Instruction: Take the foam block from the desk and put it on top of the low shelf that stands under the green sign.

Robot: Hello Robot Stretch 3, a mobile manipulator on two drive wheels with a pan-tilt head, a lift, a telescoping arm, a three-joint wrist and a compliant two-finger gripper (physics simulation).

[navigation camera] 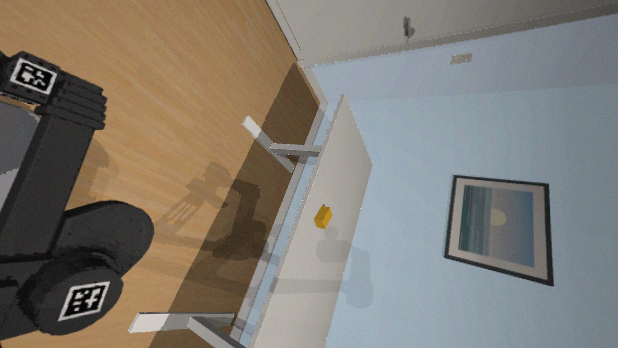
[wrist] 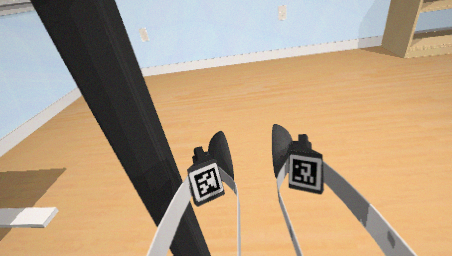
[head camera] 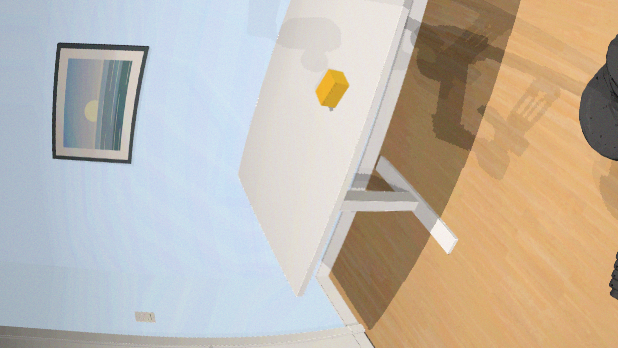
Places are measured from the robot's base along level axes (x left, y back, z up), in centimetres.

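Pixels of known places: gripper, fingertip midpoint: (wrist: pixel 249 145).
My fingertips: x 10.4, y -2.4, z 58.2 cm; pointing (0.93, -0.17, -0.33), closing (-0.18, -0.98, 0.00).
Note:
Behind a point stands the place of what it marks.
The yellow-orange foam block (head camera: pixel 331 89) @[y 100.8, x -3.3, z 76.3 cm] (navigation camera: pixel 323 217) @[y 100.6, x -3.1, z 76.1 cm] lies on the white desk (head camera: pixel 295 150) @[y 124.0, x -25.4, z 72.0 cm] (navigation camera: pixel 345 150) @[y 120.3, x -42.8, z 72.0 cm], in from its long front edge. My gripper (wrist: pixel 249 145) @[y -2.4, x 10.4, z 58.2 cm] is open, with floor showing between its fingertips, and it is away from the block. In the wrist view, a light wooden shelf unit (wrist: pixel 399 30) @[y -164.1, x 154.6, z 18.1 cm] partly shows at the upper right, against the blue wall. I cannot tell whether it is the low shelf the task names. The green sign does not show in these views.
The desk's white leg foot (head camera: pixel 444 236) (navigation camera: pixel 254 126) (wrist: pixel 37 217) reaches out over the floor. A second desk foot (navigation camera: pixel 157 322) shows at the bottom of the navigation view. A framed picture (head camera: pixel 95 102) @[y 171.8, x -20.0, z 148.5 cm] (navigation camera: pixel 500 230) @[y 171.0, x -16.8, z 151.5 cm] hangs on the wall. A black pole (wrist: pixel 115 100) crosses the wrist view.

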